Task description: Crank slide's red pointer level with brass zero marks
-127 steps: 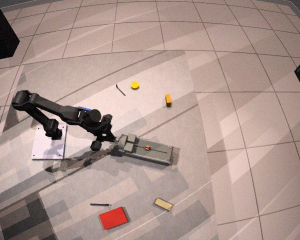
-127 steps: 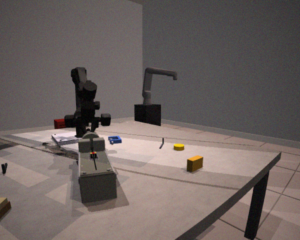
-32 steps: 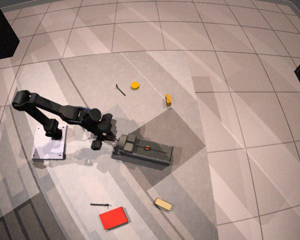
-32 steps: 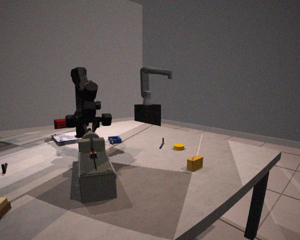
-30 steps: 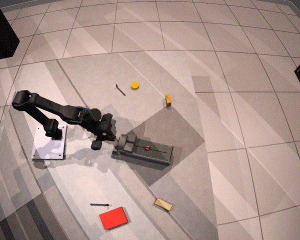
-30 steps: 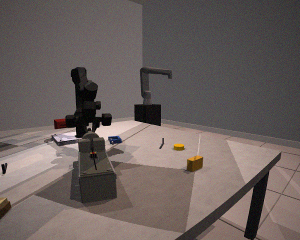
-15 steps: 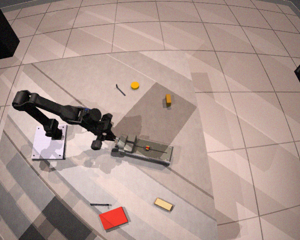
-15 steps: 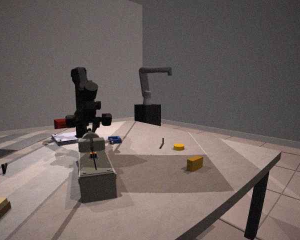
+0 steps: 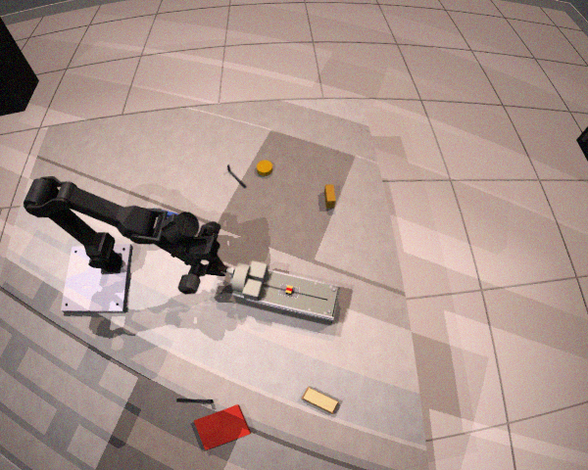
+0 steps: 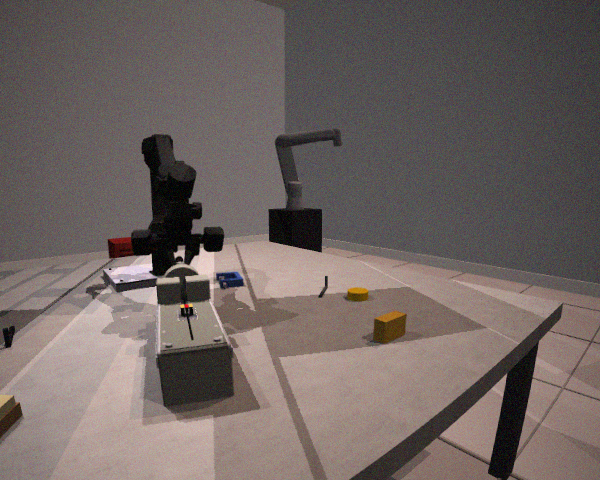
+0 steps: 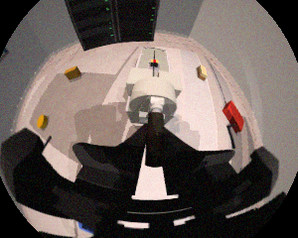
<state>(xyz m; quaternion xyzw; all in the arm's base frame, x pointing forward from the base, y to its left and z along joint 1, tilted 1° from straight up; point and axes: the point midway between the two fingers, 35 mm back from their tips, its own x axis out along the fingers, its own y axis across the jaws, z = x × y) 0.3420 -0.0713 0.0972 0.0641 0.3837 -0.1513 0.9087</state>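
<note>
Right now my gripper tip is 20 mm past the dark crank handle, 10 mm to the right of it and 20 mm below it. The rest, counted from my gripper tip: blue block 200 mm behind, 220 mm to the left, 90 mm below; bent black rod 10 mm ahead, 380 mm to the left, 90 mm below; red pointer 160 mm ahead, 50 mm to the right, 10 mm below.
</note>
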